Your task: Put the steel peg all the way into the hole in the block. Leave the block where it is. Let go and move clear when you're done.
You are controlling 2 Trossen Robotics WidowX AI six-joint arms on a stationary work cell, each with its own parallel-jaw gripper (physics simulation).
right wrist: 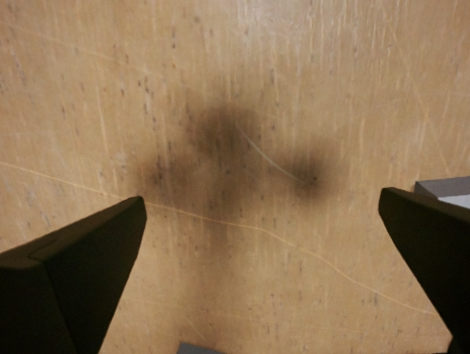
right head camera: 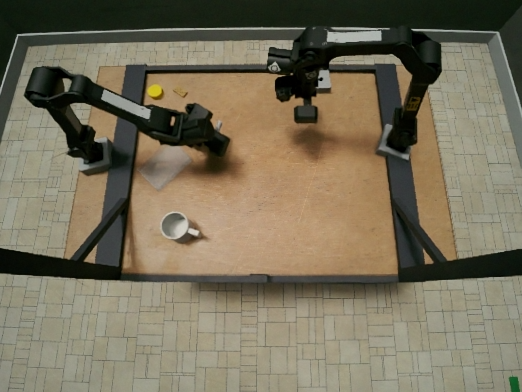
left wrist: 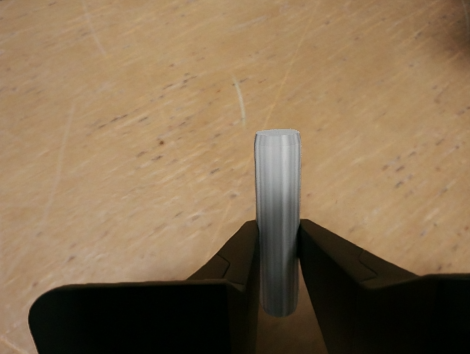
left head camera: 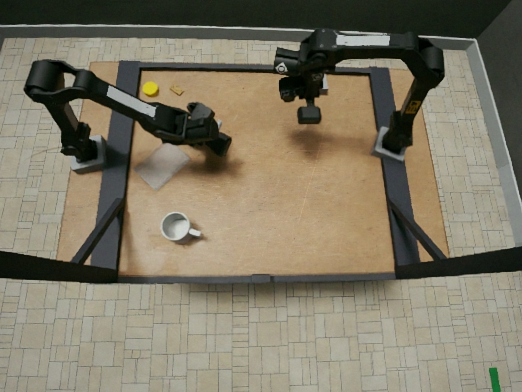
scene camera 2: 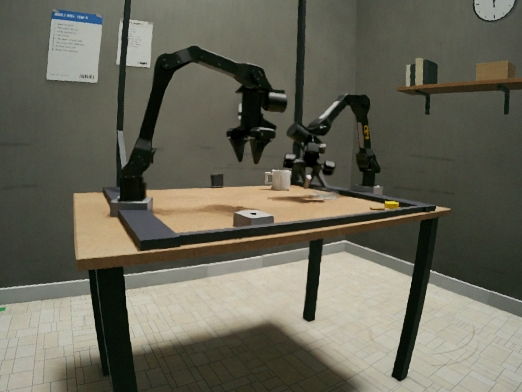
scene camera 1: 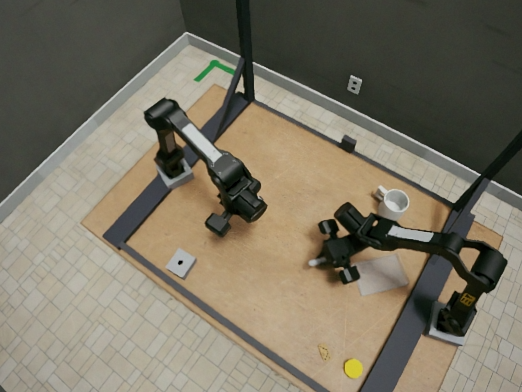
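Where they show: left gripper, fingertip midpoint: [right head camera: 217,132] [left wrist: 276,230] [scene camera 2: 306,184] [scene camera 1: 318,261]; right gripper, fingertip midpoint: [right wrist: 262,203] [scene camera 2: 247,163] [scene camera 1: 236,216]; left arm's base at its link origin: [right head camera: 93,153] [left head camera: 86,151] [scene camera 2: 368,185] [scene camera 1: 449,322]; right arm's base at its link origin: [right head camera: 397,141] [left head camera: 392,143] [scene camera 2: 132,199] [scene camera 1: 173,168].
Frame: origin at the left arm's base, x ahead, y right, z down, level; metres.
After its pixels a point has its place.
The steel peg [left wrist: 278,190] @[z -0.046, x 0.416, y 0.033 m] [scene camera 1: 315,262] @[z -0.049, x 0.418, y 0.028 m] [right head camera: 219,125] @[z -0.049, x 0.424, y 0.032 m] is a grey cylinder. My left gripper [left wrist: 276,230] @[z -0.023, x 0.411, y 0.041 m] is shut on it above the table, with one end sticking out past the fingertips. The grey block [scene camera 1: 187,268] @[z 0.009, x 0.777, y -0.105 m] [scene camera 2: 245,218] @[z 0.015, x 0.839, y -0.104 m] [right head camera: 325,81] @[z 0.010, x 0.818, y -0.083 m], with a dark round hole in its top, sits on the table near the frame edge, well apart from the peg. Its corner shows at the right of the right wrist view [right wrist: 454,187] @[z 0.024, x 0.771, y -0.088 m]. My right gripper [scene camera 2: 248,161] @[z -0.096, x 0.676, y 0.065 m] [right wrist: 262,203] @[z -0.096, x 0.676, y 0.065 m] is open and empty, high above the table near the block.
A clear tray [left head camera: 157,179] @[z 0.040, x 0.194, y 0.128 m] [scene camera 1: 385,285] @[z 0.039, x 0.193, y 0.059 m] lies beside the left gripper. A white mug [left head camera: 175,227] @[z 0.034, x 0.222, y 0.297 m] [scene camera 1: 395,207] @[z 0.034, x 0.219, y 0.329 m] [scene camera 2: 281,181] @[z 0.000, x 0.263, y 0.282 m] stands nearby. A yellow disc [left head camera: 150,89] @[z 0.023, x 0.227, y -0.198 m] [scene camera 1: 353,368] @[z 0.023, x 0.227, y -0.205 m] and a small tan piece [left head camera: 176,90] @[z 0.034, x 0.312, y -0.182 m] [scene camera 1: 324,352] @[z 0.034, x 0.314, y -0.190 m] lie near the edge. A dark frame surrounds the work area.
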